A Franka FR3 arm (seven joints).
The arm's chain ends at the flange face. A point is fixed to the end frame.
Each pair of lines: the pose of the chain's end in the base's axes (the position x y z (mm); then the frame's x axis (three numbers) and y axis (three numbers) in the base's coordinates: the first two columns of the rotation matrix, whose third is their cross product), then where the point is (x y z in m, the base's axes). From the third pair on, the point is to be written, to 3 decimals.
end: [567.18 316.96 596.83 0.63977 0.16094 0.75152 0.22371 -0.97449 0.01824]
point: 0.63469 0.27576 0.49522
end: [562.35 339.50 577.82 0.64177 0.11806 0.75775 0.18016 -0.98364 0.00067]
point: 0.62857 0.29727 0.47579
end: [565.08 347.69 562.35 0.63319 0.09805 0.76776 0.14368 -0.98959 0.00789]
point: 0.631 0.303 0.462
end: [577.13 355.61 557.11 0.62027 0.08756 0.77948 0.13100 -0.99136 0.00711]
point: 0.645 0.310 0.457
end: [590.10 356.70 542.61 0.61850 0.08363 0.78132 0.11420 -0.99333 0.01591]
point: 0.657 0.309 0.444
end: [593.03 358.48 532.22 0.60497 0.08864 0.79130 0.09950 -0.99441 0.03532]
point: 0.661 0.308 0.435
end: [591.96 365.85 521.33 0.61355 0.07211 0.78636 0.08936 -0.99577 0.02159]
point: 0.659 0.316 0.423
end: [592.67 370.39 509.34 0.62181 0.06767 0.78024 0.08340 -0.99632 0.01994]
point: 0.658 0.320 0.410
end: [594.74 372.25 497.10 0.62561 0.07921 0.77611 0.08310 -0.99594 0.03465]
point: 0.660 0.321 0.399
